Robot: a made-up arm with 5 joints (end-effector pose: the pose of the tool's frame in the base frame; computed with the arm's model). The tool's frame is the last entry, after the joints. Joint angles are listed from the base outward.
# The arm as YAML. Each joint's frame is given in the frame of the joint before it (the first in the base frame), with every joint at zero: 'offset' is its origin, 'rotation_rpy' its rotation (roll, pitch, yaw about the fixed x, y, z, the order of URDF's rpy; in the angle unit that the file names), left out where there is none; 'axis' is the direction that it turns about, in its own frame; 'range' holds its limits. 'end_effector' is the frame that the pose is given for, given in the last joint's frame.
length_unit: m
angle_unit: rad
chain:
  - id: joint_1
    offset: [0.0, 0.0, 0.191]
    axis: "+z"
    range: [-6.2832, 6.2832]
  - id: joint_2
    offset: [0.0, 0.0, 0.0]
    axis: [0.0, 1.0, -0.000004]
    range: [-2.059, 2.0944]
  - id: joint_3
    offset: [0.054, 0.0, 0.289]
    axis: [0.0, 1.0, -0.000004]
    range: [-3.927, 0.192]
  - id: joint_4
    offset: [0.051, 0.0, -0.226]
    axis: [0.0, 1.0, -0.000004]
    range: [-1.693, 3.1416]
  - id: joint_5
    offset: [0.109, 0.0, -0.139]
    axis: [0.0, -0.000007, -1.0]
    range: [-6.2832, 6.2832]
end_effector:
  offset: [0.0, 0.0, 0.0]
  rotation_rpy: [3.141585, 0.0, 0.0]
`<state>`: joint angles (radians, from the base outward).
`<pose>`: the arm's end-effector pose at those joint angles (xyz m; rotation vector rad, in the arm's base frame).
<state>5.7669 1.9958 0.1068 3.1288 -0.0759</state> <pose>0.1697 -0.0963 0.1190 2.4295 -0.5438 1.3821</pose>
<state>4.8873 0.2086 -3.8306 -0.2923 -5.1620</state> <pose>-0.0369 0.2088 0.6628 -0.3370 1.0438 2.6708</pose>
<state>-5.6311 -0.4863 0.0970 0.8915 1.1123</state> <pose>0.0590 0.0451 0.1077 2.6479 -0.6203 -0.4433</pose>
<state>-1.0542 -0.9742 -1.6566 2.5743 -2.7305</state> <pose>-0.0129 0.0227 0.4875 2.0653 2.2955 -0.0276</pose>
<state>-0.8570 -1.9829 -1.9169 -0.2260 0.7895</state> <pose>-0.4288 0.4951 0.2399 -0.9904 1.0684 2.7160</pose>
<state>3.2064 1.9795 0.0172 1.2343 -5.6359</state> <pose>0.0791 0.0051 0.2217 -0.0262 -0.0875 0.7116</pose>
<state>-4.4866 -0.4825 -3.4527 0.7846 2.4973</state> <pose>0.0881 -0.3834 0.7322 0.0089 -0.0033 1.1523</pose>
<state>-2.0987 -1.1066 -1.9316 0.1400 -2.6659</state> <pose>0.1682 0.2885 0.7599 0.2613 0.0762 -1.6142</pose>
